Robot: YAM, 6 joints.
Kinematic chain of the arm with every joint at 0, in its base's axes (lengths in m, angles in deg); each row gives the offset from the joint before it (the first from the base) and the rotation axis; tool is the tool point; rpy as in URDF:
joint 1: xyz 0 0 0.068 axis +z
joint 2: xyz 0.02 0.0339 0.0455 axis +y
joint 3: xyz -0.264 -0.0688 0 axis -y
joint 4: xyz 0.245 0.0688 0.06 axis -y
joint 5: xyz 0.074 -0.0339 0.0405 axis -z
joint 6: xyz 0.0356 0 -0.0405 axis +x
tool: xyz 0 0 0 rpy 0 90 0
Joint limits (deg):
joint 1: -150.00..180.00
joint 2: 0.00..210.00
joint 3: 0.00..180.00
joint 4: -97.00..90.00
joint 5: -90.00..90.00
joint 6: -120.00..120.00
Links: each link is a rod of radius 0.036 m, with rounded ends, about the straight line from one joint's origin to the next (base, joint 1, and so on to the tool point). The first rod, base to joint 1, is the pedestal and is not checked.
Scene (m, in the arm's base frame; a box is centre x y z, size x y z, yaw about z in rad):
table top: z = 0
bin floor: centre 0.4 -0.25 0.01 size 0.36 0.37 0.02 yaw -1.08
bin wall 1: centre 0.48 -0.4 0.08 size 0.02 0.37 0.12 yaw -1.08
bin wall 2: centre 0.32 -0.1 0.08 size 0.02 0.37 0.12 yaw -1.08
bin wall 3: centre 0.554 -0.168 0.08 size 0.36 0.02 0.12 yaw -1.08
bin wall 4: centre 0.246 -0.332 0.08 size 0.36 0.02 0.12 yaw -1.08
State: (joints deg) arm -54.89 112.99 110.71 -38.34 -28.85 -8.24
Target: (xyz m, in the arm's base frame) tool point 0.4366 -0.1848 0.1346
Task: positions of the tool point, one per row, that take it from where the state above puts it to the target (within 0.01 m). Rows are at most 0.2 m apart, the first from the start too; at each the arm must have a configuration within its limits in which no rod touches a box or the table.
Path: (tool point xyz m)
1: 0.3743 -0.2911 0.2363
2: 0.4366 -0.1848 0.1346

